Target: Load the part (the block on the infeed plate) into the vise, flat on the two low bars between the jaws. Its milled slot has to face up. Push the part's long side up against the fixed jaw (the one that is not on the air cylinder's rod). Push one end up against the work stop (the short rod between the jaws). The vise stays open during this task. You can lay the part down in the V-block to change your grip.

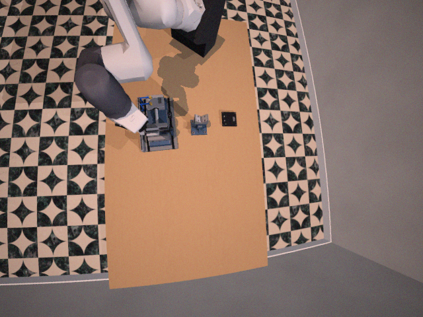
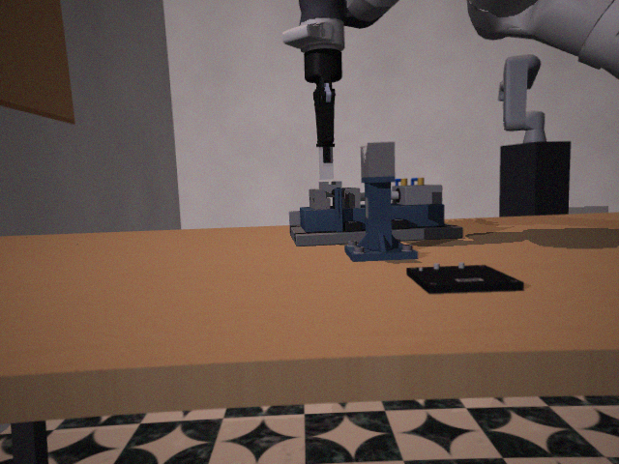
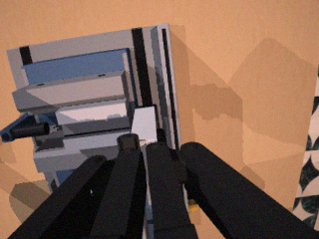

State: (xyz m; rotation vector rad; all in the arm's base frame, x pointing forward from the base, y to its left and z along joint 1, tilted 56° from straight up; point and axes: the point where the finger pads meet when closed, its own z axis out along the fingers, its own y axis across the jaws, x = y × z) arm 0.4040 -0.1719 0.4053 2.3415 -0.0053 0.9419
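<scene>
Now: hand 10 mm short of the part, 40 mm to the right of it and 50 mm above it. Round my hand: fixed jaw: 50 mm ahead, 60 mm to the left, 70 mm below; work stop: 30 mm ahead, 110 mm to the left, 60 mm below; air cylinder rod: 60 mm behind, 90 mm to the left, 70 mm below.
</scene>
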